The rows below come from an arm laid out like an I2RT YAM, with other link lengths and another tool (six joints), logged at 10 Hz.
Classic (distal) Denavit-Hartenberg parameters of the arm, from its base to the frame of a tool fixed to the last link. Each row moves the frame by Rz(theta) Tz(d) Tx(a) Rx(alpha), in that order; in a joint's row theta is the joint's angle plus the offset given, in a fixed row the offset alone. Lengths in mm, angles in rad.
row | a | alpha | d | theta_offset
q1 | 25.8 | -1.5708 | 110.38 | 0
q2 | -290.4 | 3.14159 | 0 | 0
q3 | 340.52 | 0 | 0 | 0.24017
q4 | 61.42 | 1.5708 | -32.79 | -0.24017
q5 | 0 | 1.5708 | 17.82 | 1.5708
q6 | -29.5 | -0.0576 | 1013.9 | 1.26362
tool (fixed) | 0 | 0 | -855.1 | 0
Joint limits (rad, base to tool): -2.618..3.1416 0..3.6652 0..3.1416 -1.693..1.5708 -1.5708..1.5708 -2.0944..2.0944
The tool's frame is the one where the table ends.
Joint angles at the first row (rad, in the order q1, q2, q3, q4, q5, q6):
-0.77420, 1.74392, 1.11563, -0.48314, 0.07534, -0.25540
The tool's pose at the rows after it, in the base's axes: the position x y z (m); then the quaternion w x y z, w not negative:
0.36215 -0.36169 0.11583 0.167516 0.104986 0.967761 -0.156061
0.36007 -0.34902 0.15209 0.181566 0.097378 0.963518 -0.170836
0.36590 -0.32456 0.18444 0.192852 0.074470 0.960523 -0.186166
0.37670 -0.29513 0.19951 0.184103 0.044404 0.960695 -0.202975
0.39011 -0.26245 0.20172 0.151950 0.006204 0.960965 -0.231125
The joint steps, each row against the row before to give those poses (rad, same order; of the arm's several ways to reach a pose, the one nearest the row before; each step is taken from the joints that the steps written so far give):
0.00266, -0.07058, -0.00002, -0.03852, 0.01183, -0.00381
0.01869, -0.08773, 0.00003, -0.04656, 0.01106, -0.00001
0.05226, -0.08012, -0.00002, -0.04347, 0.02479, -0.00305
0.08165, -0.03893, 0.00000, -0.03703, 0.06219, 0.00001
0.10948, -0.00188, 0.00001, -0.03431, 0.11444, -0.00115

